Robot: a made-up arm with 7 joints. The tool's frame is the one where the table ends. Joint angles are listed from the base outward.
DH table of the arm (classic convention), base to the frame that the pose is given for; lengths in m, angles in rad. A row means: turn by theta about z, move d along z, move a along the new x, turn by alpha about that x. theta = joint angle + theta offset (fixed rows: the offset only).
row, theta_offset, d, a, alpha
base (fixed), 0, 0.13, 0, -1.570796
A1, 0, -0.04, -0.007, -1.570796
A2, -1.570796, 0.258, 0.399, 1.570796
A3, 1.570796, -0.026, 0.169, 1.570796
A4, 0, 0.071, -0.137, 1.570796
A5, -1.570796, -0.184, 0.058, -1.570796
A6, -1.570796, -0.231, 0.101, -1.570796
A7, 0, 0.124, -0.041, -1.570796
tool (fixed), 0, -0.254, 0, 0
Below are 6 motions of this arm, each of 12 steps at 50 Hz.
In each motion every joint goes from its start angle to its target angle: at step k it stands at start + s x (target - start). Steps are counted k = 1, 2, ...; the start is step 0. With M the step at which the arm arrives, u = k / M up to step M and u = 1 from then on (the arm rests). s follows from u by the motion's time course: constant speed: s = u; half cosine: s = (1 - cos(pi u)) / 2; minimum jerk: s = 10 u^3 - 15 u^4 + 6 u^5.
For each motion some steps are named. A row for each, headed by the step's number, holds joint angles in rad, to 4 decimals.
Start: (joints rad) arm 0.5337 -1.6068 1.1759 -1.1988 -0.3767 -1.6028 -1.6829
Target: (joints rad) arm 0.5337 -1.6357 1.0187 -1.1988 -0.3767 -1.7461 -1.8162
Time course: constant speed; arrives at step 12
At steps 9, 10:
9: 0.5337 -1.6285 1.0580 -1.1988 -0.3767 -1.7103 -1.7829
10: 0.5337 -1.6309 1.0449 -1.1988 -0.3767 -1.7222 -1.7940

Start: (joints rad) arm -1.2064 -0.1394 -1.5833 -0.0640 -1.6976 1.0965 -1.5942
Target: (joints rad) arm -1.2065 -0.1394 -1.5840 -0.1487 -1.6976 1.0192 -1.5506
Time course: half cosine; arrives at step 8
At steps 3, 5, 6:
3: -1.2064 -0.1394 -1.5835 -0.0901 -1.6976 1.0726 -1.5807
5: -1.2065 -0.1394 -1.5838 -0.1226 -1.6976 1.0431 -1.5641
6: -1.2065 -0.1394 -1.5839 -0.1363 -1.6976 1.0305 -1.5570

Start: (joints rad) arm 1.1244 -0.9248 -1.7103 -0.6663 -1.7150 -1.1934 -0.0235
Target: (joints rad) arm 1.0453 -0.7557 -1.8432 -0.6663 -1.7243 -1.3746 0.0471
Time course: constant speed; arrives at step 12
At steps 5, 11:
5: 1.0914 -0.8543 -1.7657 -0.6663 -1.7189 -1.2689 0.0059
11: 1.0519 -0.7698 -1.8321 -0.6663 -1.7235 -1.3595 0.0412

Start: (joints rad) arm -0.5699 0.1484 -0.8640 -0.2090 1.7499 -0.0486 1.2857
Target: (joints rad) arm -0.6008 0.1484 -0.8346 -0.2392 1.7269 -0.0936 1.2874
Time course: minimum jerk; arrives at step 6
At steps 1, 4, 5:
1: -0.5710 0.1484 -0.8630 -0.2101 1.7491 -0.0502 1.2858
4: -0.5943 0.1484 -0.8408 -0.2329 1.7317 -0.0842 1.2870
5: -0.5997 0.1484 -0.8356 -0.2381 1.7277 -0.0920 1.2873

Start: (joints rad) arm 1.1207 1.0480 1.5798 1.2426 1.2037 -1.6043 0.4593
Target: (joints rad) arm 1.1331 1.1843 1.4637 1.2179 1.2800 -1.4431 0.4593
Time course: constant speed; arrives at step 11
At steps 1, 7, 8, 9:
1: 1.1218 1.0604 1.5692 1.2404 1.2106 -1.5896 0.4593
7: 1.1286 1.1347 1.5059 1.2269 1.2523 -1.5017 0.4593
8: 1.1297 1.1471 1.4954 1.2246 1.2592 -1.4871 0.4593
9: 1.1308 1.1595 1.4848 1.2224 1.2661 -1.4724 0.4593

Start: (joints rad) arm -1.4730 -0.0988 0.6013 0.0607 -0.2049 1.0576 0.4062
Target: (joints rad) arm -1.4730 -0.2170 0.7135 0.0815 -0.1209 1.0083 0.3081
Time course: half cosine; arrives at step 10
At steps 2, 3, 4, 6, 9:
2: -1.4730 -0.1101 0.6120 0.0627 -0.1969 1.0529 0.3968
3: -1.4730 -0.1232 0.6244 0.0650 -0.1876 1.0474 0.3860
4: -1.4730 -0.1396 0.6401 0.0679 -0.1759 1.0406 0.3723
6: -1.4730 -0.1762 0.6747 0.0743 -0.1499 1.0253 0.3420
9: -1.4730 -0.2141 0.7108 0.0810 -0.1230 1.0095 0.3105

